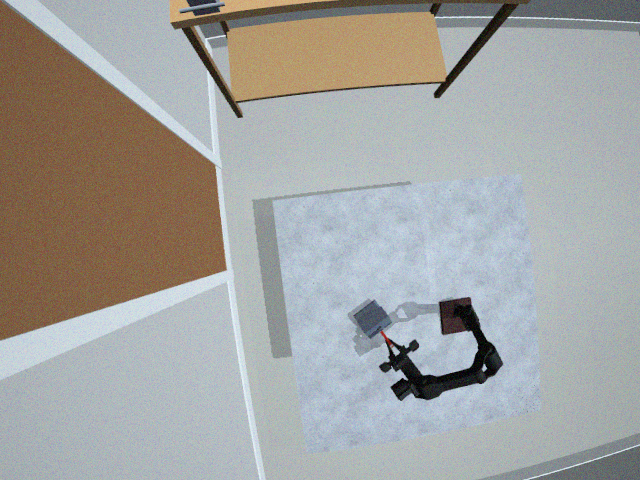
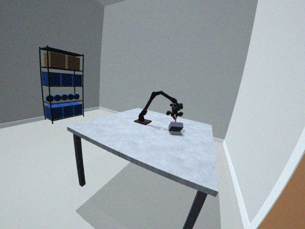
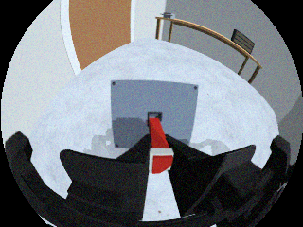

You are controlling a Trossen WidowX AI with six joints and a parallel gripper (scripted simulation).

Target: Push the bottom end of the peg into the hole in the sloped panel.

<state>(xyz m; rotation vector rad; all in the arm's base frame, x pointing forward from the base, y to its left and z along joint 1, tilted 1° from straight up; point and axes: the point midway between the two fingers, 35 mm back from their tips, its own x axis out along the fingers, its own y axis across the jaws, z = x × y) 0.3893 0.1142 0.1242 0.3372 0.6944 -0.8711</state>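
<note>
The grey sloped panel lies 40 mm ahead of my gripper tip, 50 mm to the right of it and 60 mm below it. The rest, counted from my gripper tip: red peg: 10 mm behind, 10 mm to the left, 10 mm above.
</note>
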